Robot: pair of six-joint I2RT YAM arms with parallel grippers.
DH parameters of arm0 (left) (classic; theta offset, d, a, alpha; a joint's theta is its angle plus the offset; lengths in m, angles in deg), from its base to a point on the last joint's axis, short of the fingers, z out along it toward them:
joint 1: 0 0.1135 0.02 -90
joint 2: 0 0 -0.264 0
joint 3: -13.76 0 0.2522 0
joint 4: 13.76 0 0.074 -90
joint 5: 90 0 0 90
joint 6: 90 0.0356 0 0
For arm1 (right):
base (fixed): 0 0 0 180
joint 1: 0 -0.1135 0.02 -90
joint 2: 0 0 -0.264 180
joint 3: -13.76 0 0.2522 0
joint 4: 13.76 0 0.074 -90
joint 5: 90 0 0 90
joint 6: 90 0.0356 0 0
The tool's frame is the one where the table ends.
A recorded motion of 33 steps. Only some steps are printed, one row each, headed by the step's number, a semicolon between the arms.
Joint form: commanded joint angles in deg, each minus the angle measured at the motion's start. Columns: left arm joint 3, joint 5, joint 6, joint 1, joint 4, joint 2; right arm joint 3, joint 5, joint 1, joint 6, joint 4, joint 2.
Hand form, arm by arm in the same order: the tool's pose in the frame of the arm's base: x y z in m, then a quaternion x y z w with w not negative. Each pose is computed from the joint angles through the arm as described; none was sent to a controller.
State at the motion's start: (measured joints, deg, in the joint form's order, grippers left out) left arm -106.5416 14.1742 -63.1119 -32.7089 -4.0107 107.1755; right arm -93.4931 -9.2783 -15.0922 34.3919 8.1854 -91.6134
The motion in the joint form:
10: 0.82 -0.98 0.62 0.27 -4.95 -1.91; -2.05 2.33 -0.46 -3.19 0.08 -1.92
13: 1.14 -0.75 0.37 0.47 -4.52 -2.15; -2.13 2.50 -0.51 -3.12 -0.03 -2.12
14: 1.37 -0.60 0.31 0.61 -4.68 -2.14; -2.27 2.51 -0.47 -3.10 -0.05 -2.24
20: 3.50 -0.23 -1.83 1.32 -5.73 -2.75; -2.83 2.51 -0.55 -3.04 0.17 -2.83
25: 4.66 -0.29 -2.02 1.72 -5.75 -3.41; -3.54 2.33 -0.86 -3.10 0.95 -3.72
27: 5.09 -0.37 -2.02 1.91 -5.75 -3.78; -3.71 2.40 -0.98 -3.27 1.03 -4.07
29: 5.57 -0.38 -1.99 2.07 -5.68 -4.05; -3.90 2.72 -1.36 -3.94 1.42 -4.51
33: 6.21 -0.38 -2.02 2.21 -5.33 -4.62; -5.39 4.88 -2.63 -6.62 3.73 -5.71
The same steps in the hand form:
10: 0.3680 -0.2435 0.4479 -0.08192 0.64315 -0.60856 0.45749; 0.3723 0.1081 0.4336 0.06112 0.74185 0.30577 0.59365
13: 0.3680 -0.2419 0.4469 -0.08415 0.64624 -0.60766 0.45393; 0.3733 0.1086 0.4330 0.06225 0.74183 0.30538 0.59376
14: 0.3688 -0.2412 0.4457 -0.08449 0.64675 -0.60753 0.45330; 0.3739 0.1085 0.4332 0.06265 0.74157 0.30531 0.59409
20: 0.3707 -0.2362 0.4390 -0.09934 0.64777 -0.61259 0.44188; 0.3763 0.1097 0.4324 0.06281 0.74300 0.30547 0.59219
25: 0.3704 -0.2324 0.4367 -0.10430 0.65008 -0.60982 0.44118; 0.3796 0.1130 0.4294 0.06049 0.74871 0.30561 0.58513
27: 0.3698 -0.2303 0.4367 -0.10605 0.65016 -0.60860 0.44231; 0.3811 0.1142 0.4280 0.05929 0.75031 0.30434 0.58387
29: 0.3696 -0.2288 0.4356 -0.10758 0.65172 -0.60680 0.44213; 0.3824 0.1172 0.4255 0.05494 0.75432 0.29950 0.58163
33: 0.3681 -0.2267 0.4351 -0.10964 0.65408 -0.60482 0.44086; 0.3846 0.1258 0.4223 0.04274 0.76667 0.27462 0.57877

